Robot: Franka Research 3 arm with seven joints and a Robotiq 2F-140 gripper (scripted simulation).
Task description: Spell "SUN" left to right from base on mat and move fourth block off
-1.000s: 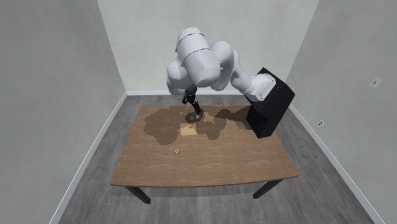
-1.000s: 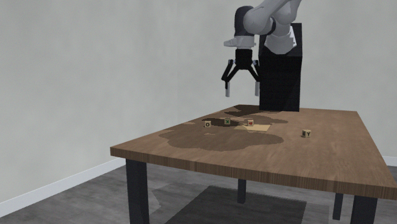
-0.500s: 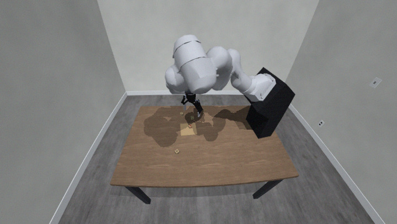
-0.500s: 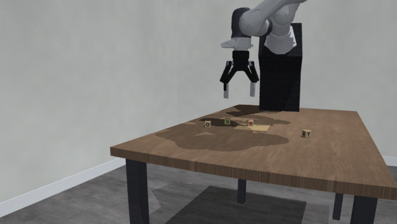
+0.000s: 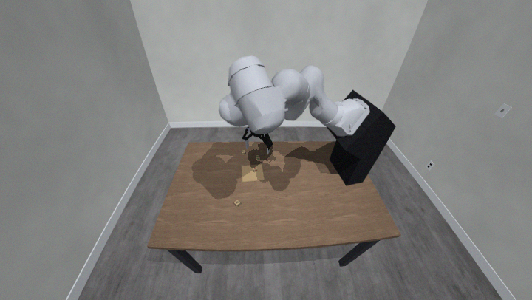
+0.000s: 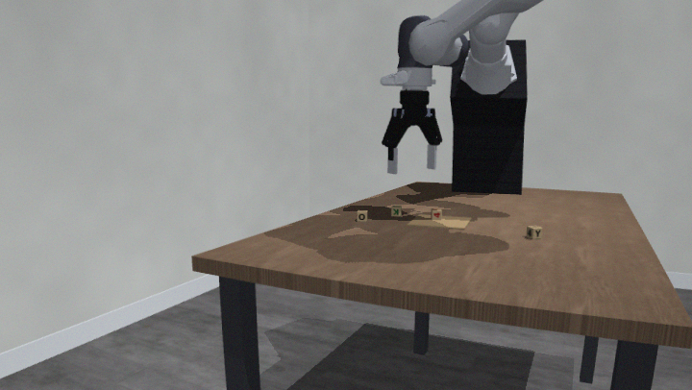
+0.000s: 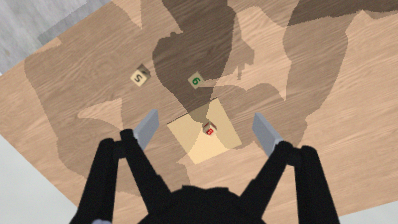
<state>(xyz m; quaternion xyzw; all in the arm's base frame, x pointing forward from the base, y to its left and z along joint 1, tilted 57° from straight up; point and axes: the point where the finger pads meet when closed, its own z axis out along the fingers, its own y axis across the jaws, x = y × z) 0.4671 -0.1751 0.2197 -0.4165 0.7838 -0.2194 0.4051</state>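
Now: the U block 1 cm behind my hand, 4 cm to the right of it and 12 cm below it. From my hand the other things lie so: S block 9 cm ahead, 11 cm to the right, 12 cm below; then tan mat 5 cm ahead, 8 cm to the left, 13 cm below.
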